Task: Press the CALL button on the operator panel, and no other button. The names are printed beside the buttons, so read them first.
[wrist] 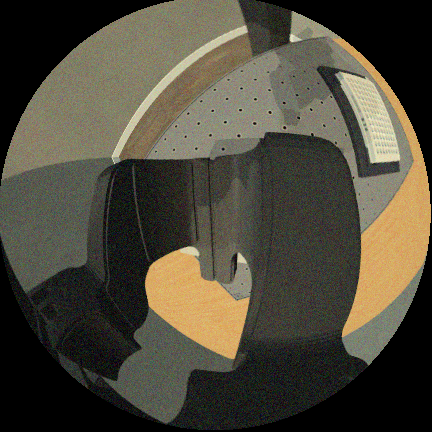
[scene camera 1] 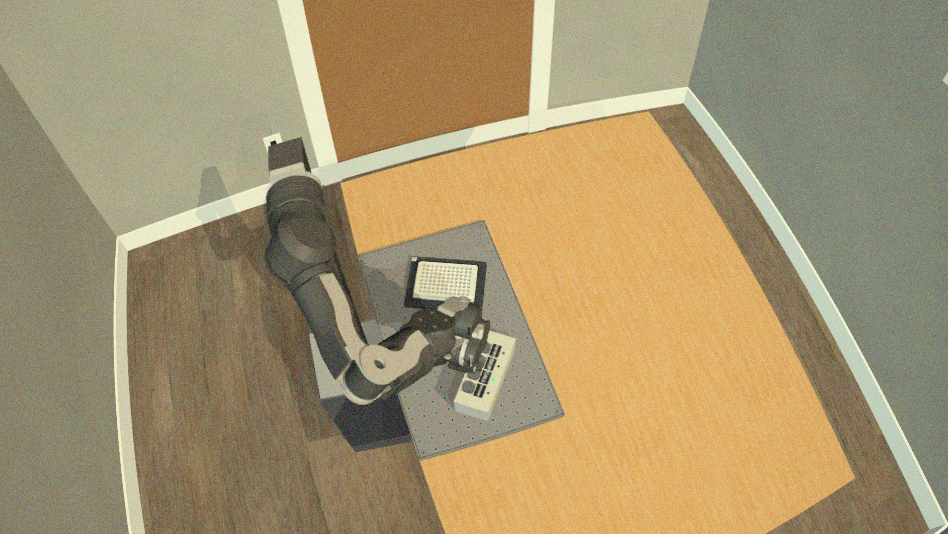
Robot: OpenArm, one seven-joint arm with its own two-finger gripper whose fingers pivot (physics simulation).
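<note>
The operator panel (scene camera 1: 474, 406) is a pale box with several dark labels and small lamps in a row. A green lamp (scene camera 1: 492, 379) is lit beside the third label from the back. A round grey button (scene camera 1: 468, 386) shows at the panel's near end; the gripper covers others. The label names are too small to read, so I cannot tell which is CALL. My gripper (scene camera 1: 468, 363) (wrist: 221, 221) is shut and empty, over the panel's button side, and appears raised above it. In the wrist view the fingers hide nearly all of the panel; pale slivers show beside the tips.
A white well plate (scene camera 1: 445, 280) (wrist: 372, 120) sits on a black holder (scene camera 1: 410, 301) (wrist: 356, 145) behind the panel. Both stand on the grey perforated board (scene camera 1: 441, 431) (wrist: 190, 135). The arm reaches in from the left, over a grey box (scene camera 1: 374, 421) beside the board.
</note>
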